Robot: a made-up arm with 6 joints. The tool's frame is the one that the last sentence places. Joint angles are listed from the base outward.
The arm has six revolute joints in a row. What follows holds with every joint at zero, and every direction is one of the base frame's.
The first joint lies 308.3 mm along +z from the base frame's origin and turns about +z.
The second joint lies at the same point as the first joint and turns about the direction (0, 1, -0.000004).
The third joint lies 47.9 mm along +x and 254.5 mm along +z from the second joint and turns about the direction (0, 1, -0.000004).
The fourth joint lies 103.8 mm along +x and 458.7 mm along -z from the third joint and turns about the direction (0, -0.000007, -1).
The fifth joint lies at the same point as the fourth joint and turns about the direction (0, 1, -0.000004).
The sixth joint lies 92.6 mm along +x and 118.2 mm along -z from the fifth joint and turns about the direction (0, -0.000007, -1).
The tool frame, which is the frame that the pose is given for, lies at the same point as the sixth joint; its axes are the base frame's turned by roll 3.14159, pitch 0 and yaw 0 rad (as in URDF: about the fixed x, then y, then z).
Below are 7 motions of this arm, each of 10 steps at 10 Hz.
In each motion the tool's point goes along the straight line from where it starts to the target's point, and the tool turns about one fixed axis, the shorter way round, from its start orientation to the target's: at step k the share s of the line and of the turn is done. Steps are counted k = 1, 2, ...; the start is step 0. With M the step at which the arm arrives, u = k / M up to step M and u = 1 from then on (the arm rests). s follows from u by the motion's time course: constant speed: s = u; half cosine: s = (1 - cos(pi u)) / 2; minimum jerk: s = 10 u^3 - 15 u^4 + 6 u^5.
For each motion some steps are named. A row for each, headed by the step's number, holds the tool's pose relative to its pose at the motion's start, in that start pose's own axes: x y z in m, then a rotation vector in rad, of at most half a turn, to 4 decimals.
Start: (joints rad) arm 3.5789 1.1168 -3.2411 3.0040 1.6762 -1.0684
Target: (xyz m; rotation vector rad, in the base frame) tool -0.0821 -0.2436 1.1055 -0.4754 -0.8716 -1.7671
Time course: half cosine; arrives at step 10
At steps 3, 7, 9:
3: -0.0363 -0.0197 0.0963 0.1940 0.1108 0.2995
7: -0.1397 -0.0759 0.3710 0.7471 0.4270 1.1538
9: -0.1716 -0.0933 0.4559 0.9180 0.5246 1.4178

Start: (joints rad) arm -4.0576 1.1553 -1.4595 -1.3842 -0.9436 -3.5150
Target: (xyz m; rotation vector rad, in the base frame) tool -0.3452 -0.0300 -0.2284 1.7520 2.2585 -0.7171
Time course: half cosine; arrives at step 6
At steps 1, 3, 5, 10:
1: -0.0075 0.0254 0.0077 -0.0566 -0.0036 -0.0368
3: -0.0557 0.1893 0.0576 -0.4224 -0.0265 -0.2750
5: -0.1039 0.3533 0.1074 -0.7882 -0.0495 -0.5132
10: -0.1113 0.3786 0.1151 -0.8448 -0.0531 -0.5500

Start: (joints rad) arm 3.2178 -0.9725 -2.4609 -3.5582 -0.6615 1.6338
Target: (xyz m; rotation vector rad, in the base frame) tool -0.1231 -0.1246 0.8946 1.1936 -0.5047 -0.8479
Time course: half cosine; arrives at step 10
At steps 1, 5, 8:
1: 0.0072 -0.0090 0.0004 0.0201 0.0205 0.0120
5: 0.1469 -0.1834 0.0089 0.4106 0.4198 0.2443
8: 0.2657 -0.3318 0.0161 0.7427 0.7594 0.4419

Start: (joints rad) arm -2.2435 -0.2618 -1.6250 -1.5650 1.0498 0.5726
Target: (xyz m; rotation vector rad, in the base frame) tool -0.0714 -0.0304 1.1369 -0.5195 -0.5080 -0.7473
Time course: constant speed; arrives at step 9
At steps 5, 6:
5: -0.0076 0.2767 -0.1038 -0.5531 0.2774 0.2813
6: -0.0092 0.3321 -0.1245 -0.6638 0.3329 0.3376

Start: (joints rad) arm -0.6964 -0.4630 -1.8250 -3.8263 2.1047 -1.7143
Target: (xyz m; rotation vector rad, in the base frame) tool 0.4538 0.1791 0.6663 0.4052 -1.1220 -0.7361
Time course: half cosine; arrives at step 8
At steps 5, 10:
5: -0.3054 -0.1685 0.0330 0.3292 0.7667 0.5097
10: -0.4417 -0.2437 0.0477 0.4762 1.1089 0.7372

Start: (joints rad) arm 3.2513 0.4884 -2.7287 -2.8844 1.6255 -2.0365
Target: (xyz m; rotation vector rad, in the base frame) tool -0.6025 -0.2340 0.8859 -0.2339 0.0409 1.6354
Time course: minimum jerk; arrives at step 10
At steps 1, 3, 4, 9, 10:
1: -0.0012 -0.0002 -0.0022 -0.0066 -0.0023 0.0021
3: -0.0226 -0.0046 -0.0426 -0.1260 -0.0447 0.0399
4: -0.0440 -0.0090 -0.0830 -0.2453 -0.0870 0.0776
9: -0.1374 -0.0281 -0.2592 -0.7663 -0.2718 0.2424
10: -0.1386 -0.0284 -0.2614 -0.7729 -0.2742 0.2445

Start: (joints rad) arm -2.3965 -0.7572 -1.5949 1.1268 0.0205 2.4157
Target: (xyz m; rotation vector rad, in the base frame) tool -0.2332 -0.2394 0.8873 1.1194 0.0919 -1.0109
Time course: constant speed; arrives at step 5
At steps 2, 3, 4, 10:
2: 0.0963 0.0022 0.0063 -0.0166 0.1512 0.2911
3: 0.1445 0.0033 0.0094 -0.0249 0.2268 0.4367
4: 0.1927 0.0044 0.0125 -0.0332 0.3023 0.5823
10: 0.2408 0.0055 0.0157 -0.0416 0.3779 0.7279

